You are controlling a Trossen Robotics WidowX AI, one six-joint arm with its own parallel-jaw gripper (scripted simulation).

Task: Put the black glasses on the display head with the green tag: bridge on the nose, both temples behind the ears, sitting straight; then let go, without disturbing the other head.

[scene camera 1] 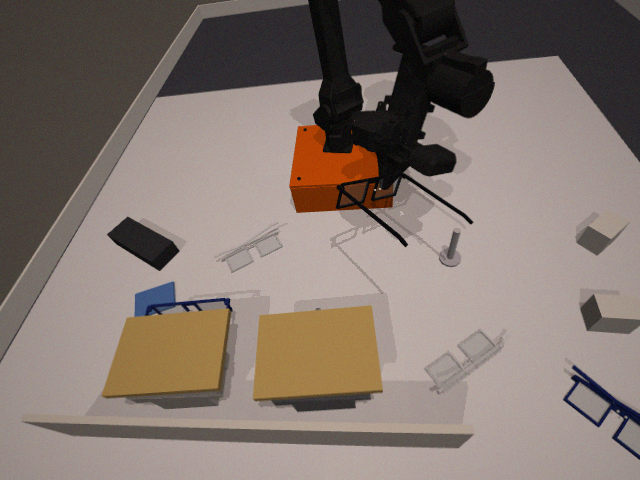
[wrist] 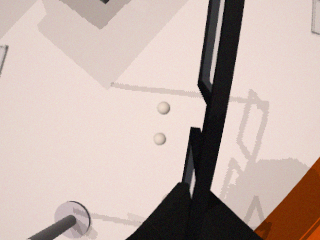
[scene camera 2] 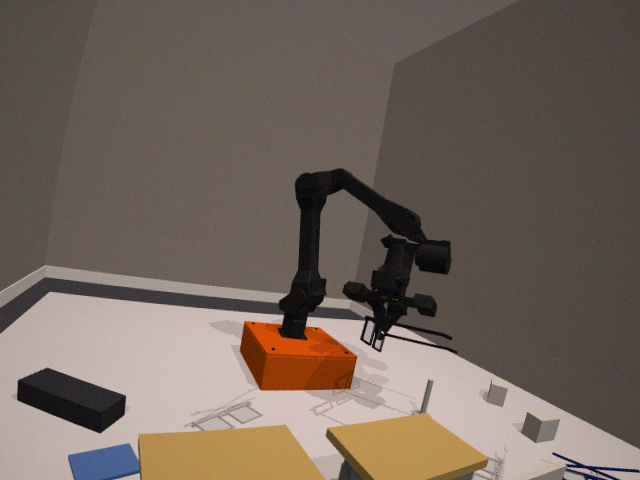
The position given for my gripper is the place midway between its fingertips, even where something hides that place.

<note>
In view: my gripper [scene camera 1: 383, 188], a black block [scene camera 2: 79, 402] and a blue tag [scene camera 1: 163, 294].
The black block also shows in scene camera 1 [scene camera 1: 151, 247]. My gripper is seen too in the wrist view [wrist: 189, 193] and in scene camera 2 [scene camera 2: 378, 339]. The wrist view misses the black block: it is out of frame. The wrist view misses the blue tag: it is out of frame.
</note>
